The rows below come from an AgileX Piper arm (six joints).
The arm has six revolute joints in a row. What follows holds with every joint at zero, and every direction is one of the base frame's. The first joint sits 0.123 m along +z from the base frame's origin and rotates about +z. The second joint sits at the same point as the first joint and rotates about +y. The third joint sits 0.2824 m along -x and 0.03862 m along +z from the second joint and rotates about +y. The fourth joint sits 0.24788 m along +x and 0.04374 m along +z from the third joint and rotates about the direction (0.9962, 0, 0.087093). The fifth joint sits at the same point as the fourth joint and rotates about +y. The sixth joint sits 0.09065 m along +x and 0.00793 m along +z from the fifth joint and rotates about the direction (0.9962, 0, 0.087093). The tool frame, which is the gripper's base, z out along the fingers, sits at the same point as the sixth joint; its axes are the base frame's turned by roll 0, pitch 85 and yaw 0 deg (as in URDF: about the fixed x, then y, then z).
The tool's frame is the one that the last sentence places.
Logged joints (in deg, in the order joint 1, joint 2, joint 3, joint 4, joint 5, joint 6), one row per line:
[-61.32 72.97 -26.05 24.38 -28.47 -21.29]
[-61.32 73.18 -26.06 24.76 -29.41 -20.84]
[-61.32 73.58 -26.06 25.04 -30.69 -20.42]
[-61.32 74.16 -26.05 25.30 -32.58 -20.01]
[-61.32 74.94 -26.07 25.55 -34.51 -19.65]
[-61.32 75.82 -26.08 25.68 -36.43 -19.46]
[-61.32 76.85 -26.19 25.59 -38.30 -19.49]
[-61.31 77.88 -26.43 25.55 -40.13 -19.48]
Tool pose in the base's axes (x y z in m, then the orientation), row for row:
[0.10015 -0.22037 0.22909 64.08 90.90 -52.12]
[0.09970 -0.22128 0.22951 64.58 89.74 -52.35]
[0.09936 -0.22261 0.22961 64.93 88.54 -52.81]
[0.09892 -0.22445 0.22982 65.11 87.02 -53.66]
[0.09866 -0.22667 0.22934 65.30 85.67 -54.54]
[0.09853 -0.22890 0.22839 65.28 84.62 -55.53]
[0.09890 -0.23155 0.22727 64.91 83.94 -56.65]
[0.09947 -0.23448 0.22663 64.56 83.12 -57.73]
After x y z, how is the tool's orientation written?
As a rotation vector, in degrees.
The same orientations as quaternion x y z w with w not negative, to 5 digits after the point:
[0.45812 0.64986 -0.37261 0.47851]
[0.46246 0.64264 -0.37488 0.48230]
[0.46574 0.63509 -0.37880 0.48606]
[0.46801 0.62550 -0.38571 0.49085]
[0.47011 0.61676 -0.39265 0.49440]
[0.47044 0.60981 -0.40017 0.49668]
[0.46801 0.60522 -0.40845 0.49785]
[0.46586 0.59979 -0.41658 0.49970]

